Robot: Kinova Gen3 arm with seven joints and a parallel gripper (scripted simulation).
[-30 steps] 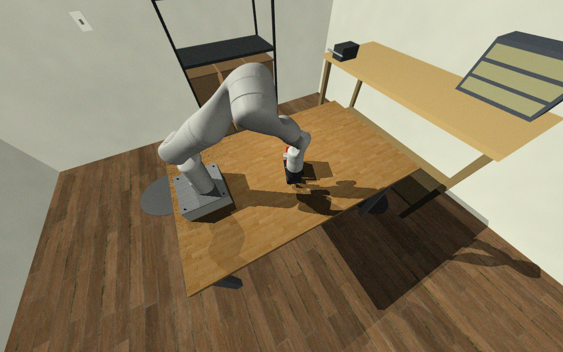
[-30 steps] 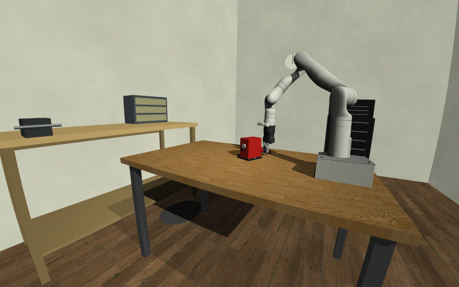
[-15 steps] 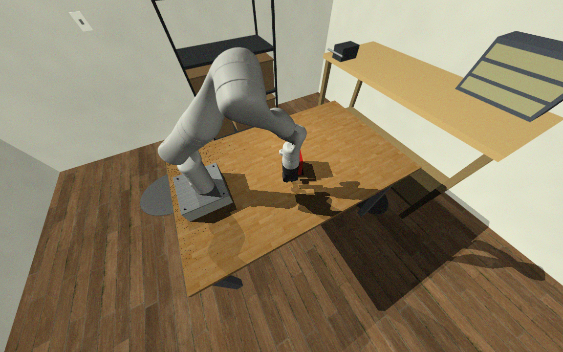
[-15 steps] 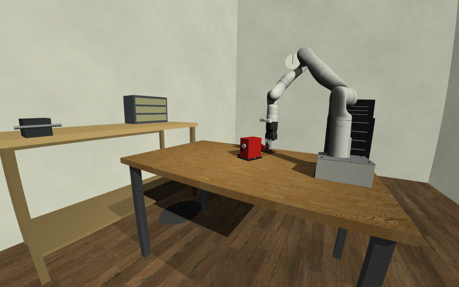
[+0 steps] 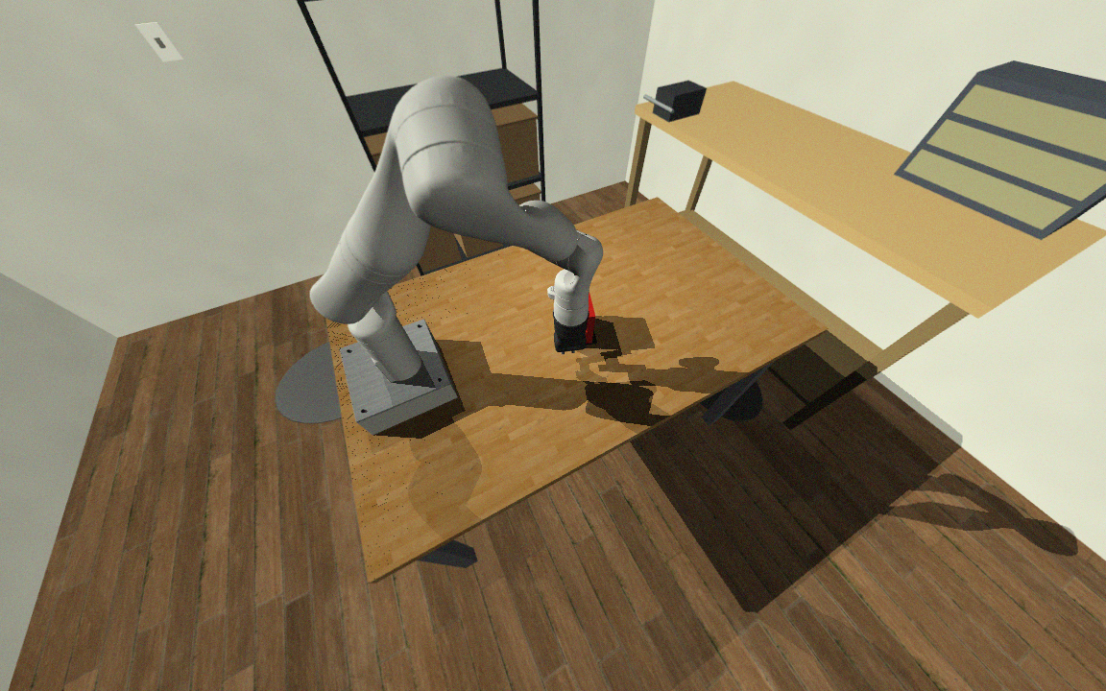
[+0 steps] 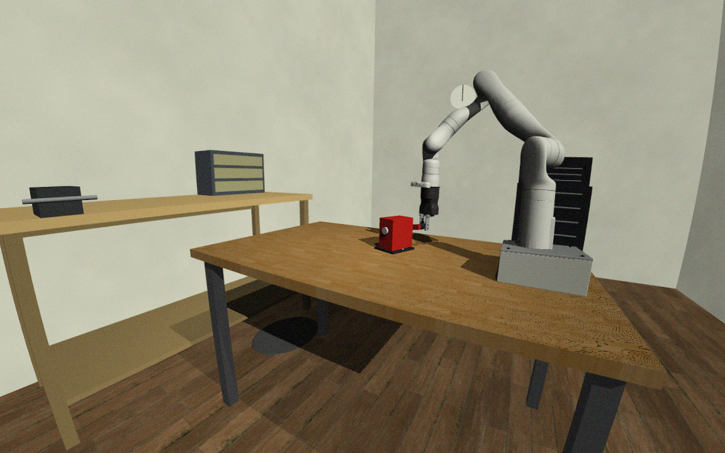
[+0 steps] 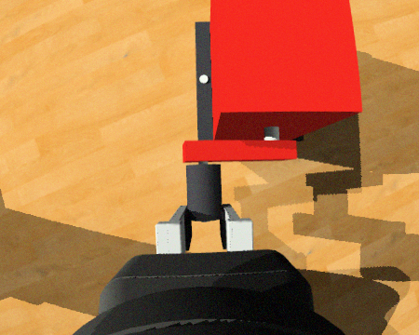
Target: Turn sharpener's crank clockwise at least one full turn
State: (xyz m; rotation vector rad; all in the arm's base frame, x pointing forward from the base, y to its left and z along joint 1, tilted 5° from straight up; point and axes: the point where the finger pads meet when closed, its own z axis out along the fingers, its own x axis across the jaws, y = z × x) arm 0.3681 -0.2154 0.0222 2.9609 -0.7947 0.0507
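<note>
Now: the dark cylindrical handle 20 mm to the left of my hand and 10 mm ahead of it.
</note>
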